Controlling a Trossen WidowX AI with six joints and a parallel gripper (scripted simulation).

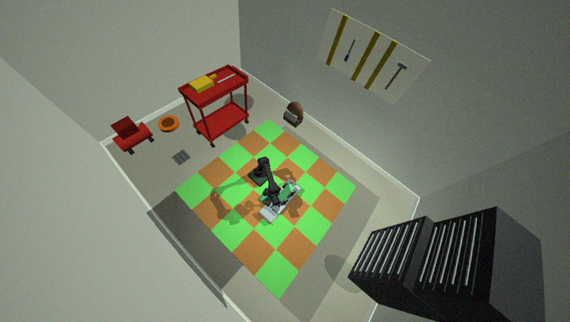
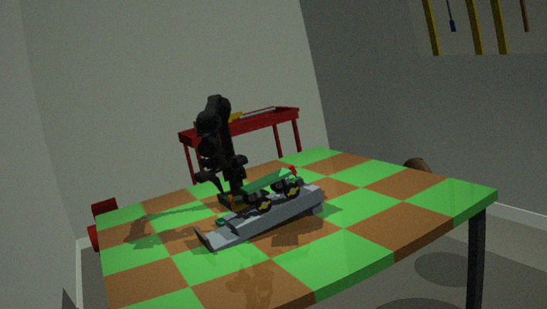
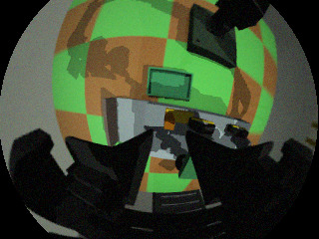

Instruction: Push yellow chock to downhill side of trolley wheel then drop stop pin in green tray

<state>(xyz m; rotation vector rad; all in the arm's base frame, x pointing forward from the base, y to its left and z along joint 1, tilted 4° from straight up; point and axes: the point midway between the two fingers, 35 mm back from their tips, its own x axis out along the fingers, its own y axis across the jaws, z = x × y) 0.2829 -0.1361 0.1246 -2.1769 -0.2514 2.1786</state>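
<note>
Right now the red-headed stop pin is 24 cm to the left of my gripper tip, 4 cm ahead of it and 1 cm below it. Also, from my gripper tip: grey ramp: 12 cm to the left, 9 cm below, 6 cm ahead; yellow chock: 6 cm below, 3 cm to the left; trolley: 13 cm to the left, 6 cm ahead, 3 cm below.
</note>
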